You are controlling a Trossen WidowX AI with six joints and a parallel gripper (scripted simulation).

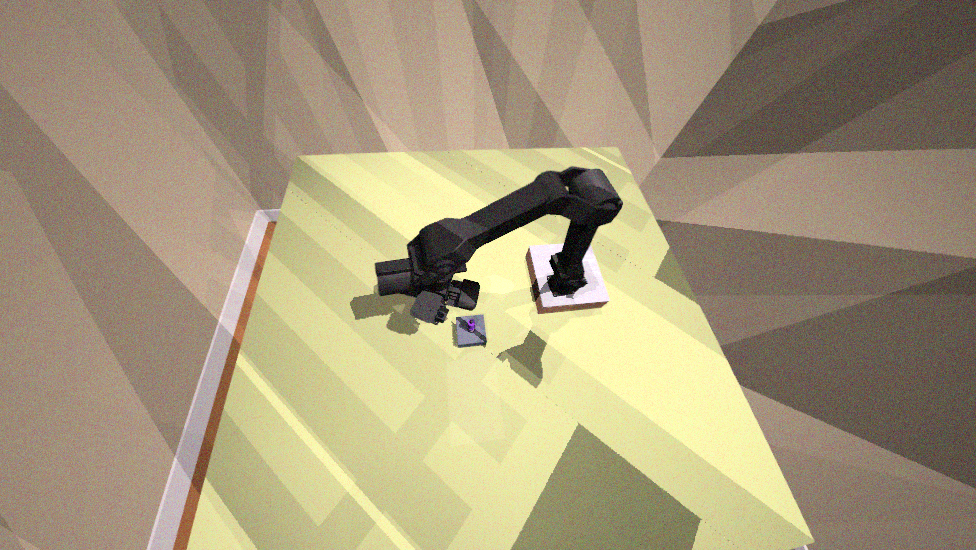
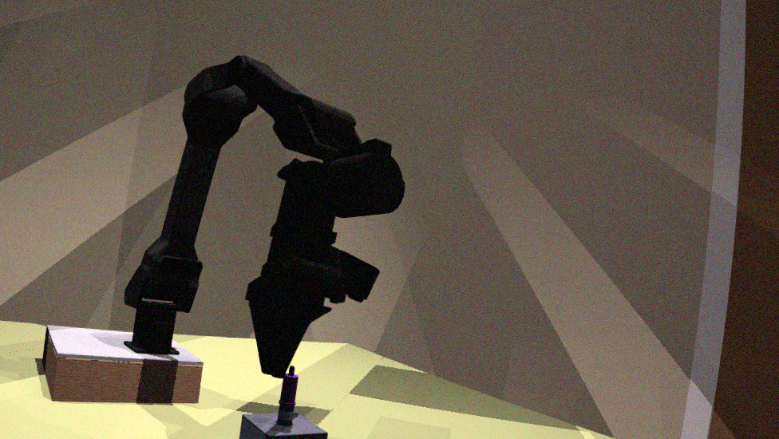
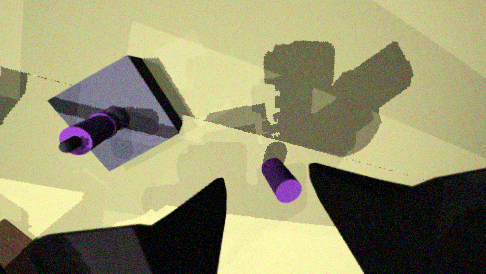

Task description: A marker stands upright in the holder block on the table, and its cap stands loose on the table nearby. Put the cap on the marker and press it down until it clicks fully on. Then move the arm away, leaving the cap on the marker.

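The purple marker cap lies 1 cm ahead of my gripper tip, 8 cm to the right of it and 9 cm below it.
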